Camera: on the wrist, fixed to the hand. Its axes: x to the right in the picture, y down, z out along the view.
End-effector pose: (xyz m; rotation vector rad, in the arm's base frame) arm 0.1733 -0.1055 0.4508 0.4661 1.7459 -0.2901
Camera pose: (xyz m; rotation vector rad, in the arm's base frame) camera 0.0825 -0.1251 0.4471 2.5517 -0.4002 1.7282
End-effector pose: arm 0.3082 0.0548 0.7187 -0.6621 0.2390 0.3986
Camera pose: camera 0.3424 -0.0274 0.6921 -0.4931 -1.2837 -2.4437
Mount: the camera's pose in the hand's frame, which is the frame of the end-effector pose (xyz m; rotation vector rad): 0.0165 -0.0592 -0.0697 0.2902 0.3876 3.0862
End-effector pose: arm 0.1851 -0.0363 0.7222 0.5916 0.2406 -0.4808
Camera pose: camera 0.1642 -0.0444 0.6320 0.6516 -0.5342 2.6102
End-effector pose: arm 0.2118 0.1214 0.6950 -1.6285 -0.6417 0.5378
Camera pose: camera 0.2641 0.0878 0.7641 0.7373 -2.3064 -1.5805
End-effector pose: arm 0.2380 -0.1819 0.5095 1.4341 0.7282 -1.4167
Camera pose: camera 0.2144 -0.1004 0.4716 1.0131 -1.3924 1.2481
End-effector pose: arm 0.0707 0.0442 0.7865 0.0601 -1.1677 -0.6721
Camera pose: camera 0.1074 -0.0324 0.7488 -1.0798 0.0914 2.1017
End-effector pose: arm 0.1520 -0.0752 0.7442 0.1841 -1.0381 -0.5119
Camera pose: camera 0.1997 -0.1410 0.6992 -0.9982 -0.0245 2.3301
